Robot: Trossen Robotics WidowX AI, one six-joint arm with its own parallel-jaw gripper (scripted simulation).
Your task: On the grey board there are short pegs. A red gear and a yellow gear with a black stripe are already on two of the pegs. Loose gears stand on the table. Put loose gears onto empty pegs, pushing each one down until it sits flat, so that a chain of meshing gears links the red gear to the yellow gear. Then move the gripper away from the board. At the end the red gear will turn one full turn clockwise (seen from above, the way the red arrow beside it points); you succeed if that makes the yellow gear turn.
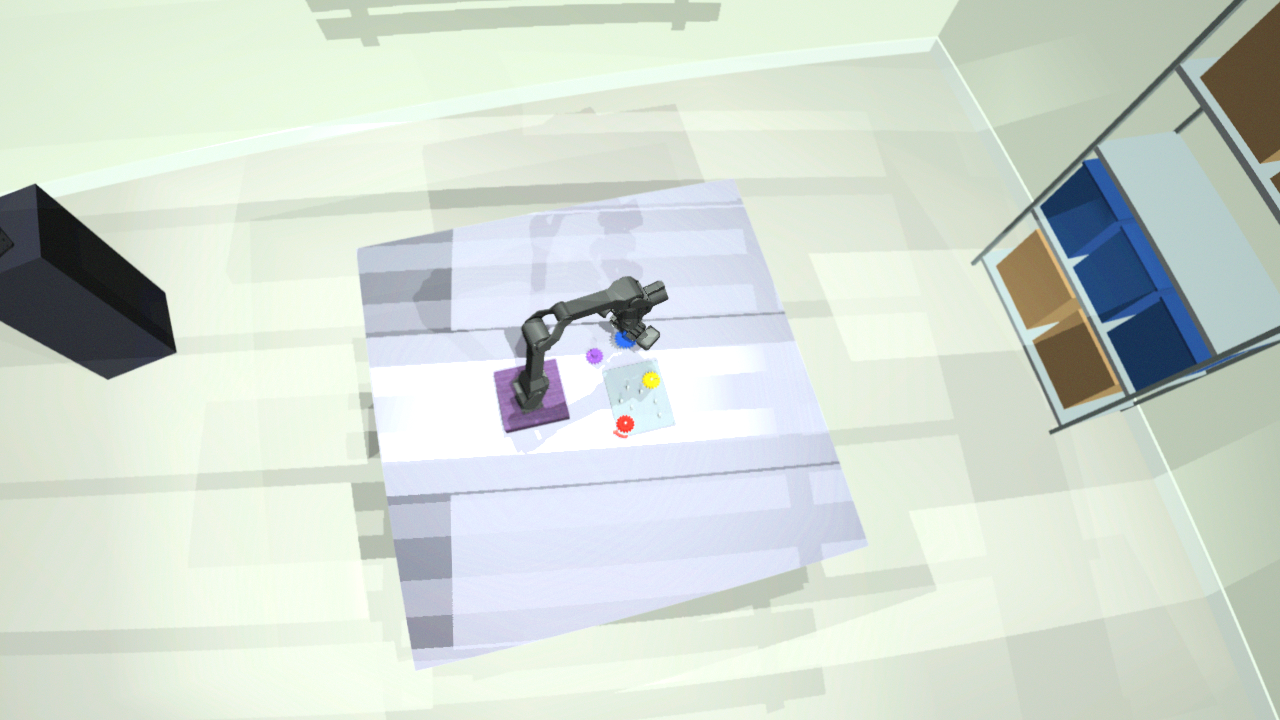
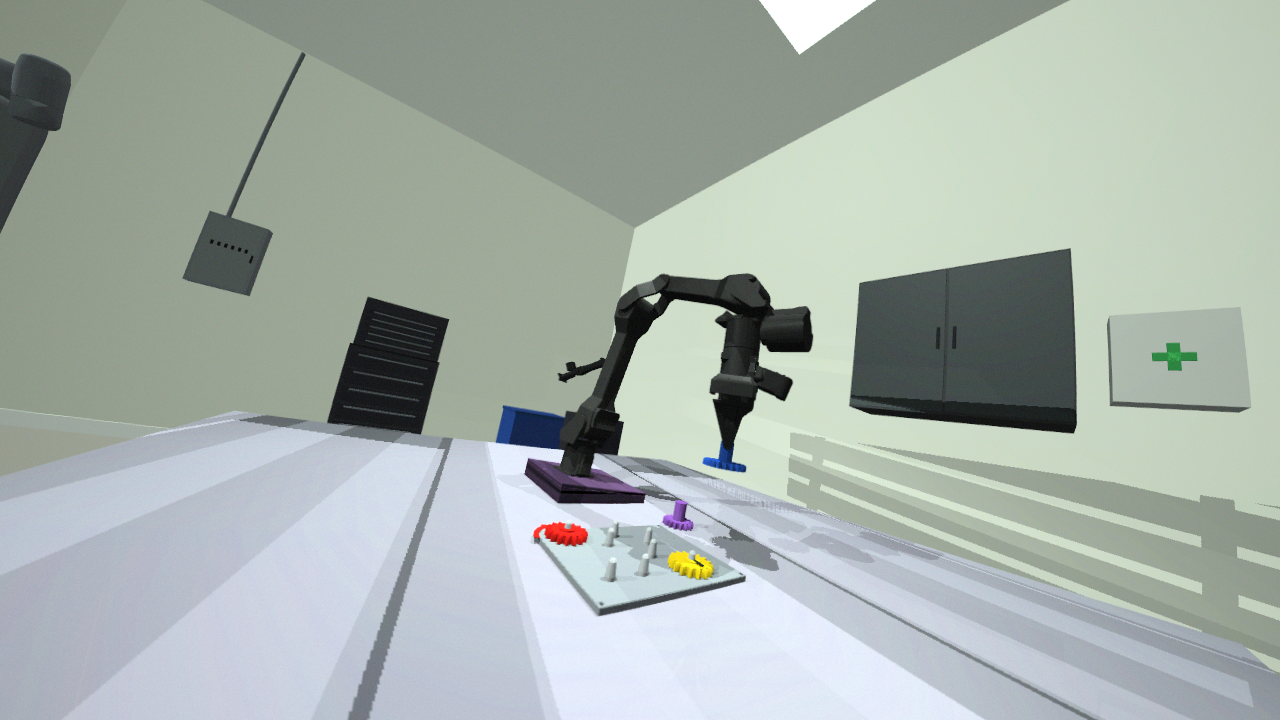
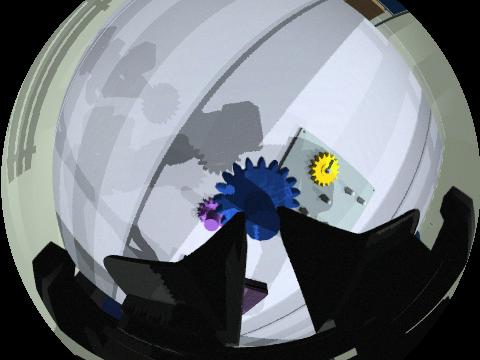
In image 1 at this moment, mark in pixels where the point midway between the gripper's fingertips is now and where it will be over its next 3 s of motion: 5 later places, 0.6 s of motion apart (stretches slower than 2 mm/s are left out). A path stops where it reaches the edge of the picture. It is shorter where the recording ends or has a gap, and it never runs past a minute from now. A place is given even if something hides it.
The gripper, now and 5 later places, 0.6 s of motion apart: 626,334; 632,349; 635,364; 636,380; 635,394; 634,399
